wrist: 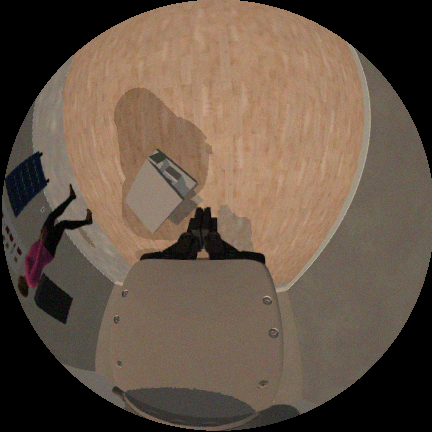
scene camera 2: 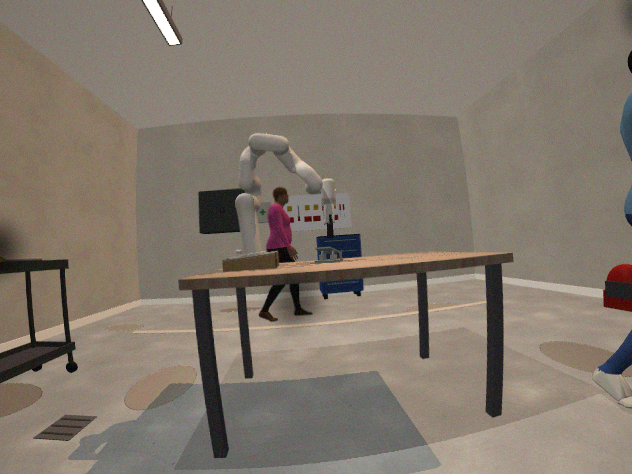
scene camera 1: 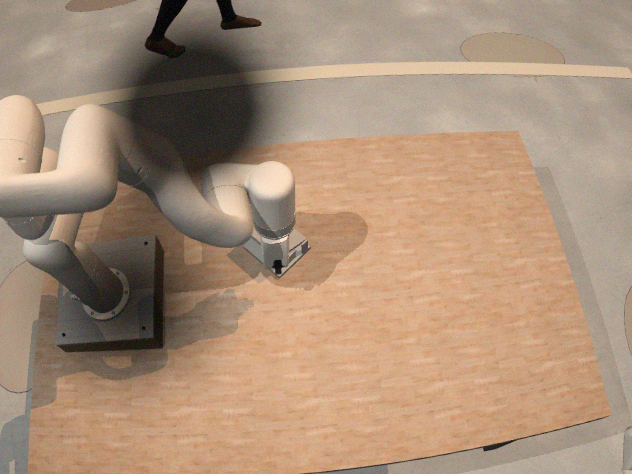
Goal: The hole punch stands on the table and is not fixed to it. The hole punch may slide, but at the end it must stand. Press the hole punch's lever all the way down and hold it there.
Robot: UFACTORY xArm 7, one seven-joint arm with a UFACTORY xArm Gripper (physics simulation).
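Pixels of known places: gripper, fingertip midpoint: (wrist: 204, 216) (scene camera 2: 330, 238) (scene camera 1: 278, 264); arm's base, origin of the base link: (scene camera 2: 253, 254) (scene camera 1: 106, 294).
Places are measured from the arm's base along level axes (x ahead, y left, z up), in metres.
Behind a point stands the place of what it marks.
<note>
The grey hole punch (scene camera 1: 299, 250) {y 0.132, x 0.439, z -0.057 m} (scene camera 2: 329, 260) {y 0.078, x 0.386, z -0.057 m} (wrist: 172, 173) {y 0.105, x 0.420, z -0.036 m} stands upright on the table (scene camera 1: 408, 306) {y -0.015, x 0.681, z -0.069 m} (scene camera 2: 357, 266) {y -0.312, x 0.472, z -0.069 m} (wrist: 250, 100) {y -0.031, x 0.554, z -0.069 m}. Its broad, flat lever (scene camera 1: 298, 236) {y 0.143, x 0.438, z -0.012 m} (scene camera 2: 326, 248) {y 0.099, x 0.375, z 0.007 m} (wrist: 154, 196) {y 0.129, x 0.394, z 0.003 m} is raised above the base, with a gap visible in scene camera 2. My black gripper (scene camera 1: 277, 266) {y 0.038, x 0.397, z 0.059 m} (scene camera 2: 330, 235) {y 0.038, x 0.397, z 0.059 m} (wrist: 204, 216) {y 0.038, x 0.397, z 0.059 m} is shut and empty and points down. In scene camera 2 its tips are above the punch, apart from the lever. In the wrist view they appear beside the lever's lower right edge. The arm hides part of the punch in scene camera 1.
The arm's dark base plate (scene camera 1: 137, 285) {y 0.020, x 0.077, z 0.007 m} is on the table, left of the punch in scene camera 1. A person in pink (scene camera 2: 278, 227) (wrist: 39, 260) and a blue cabinet (scene camera 2: 352, 244) (wrist: 26, 182) are beyond the table. A dark cart (scene camera 2: 63, 264) stands at the left.
</note>
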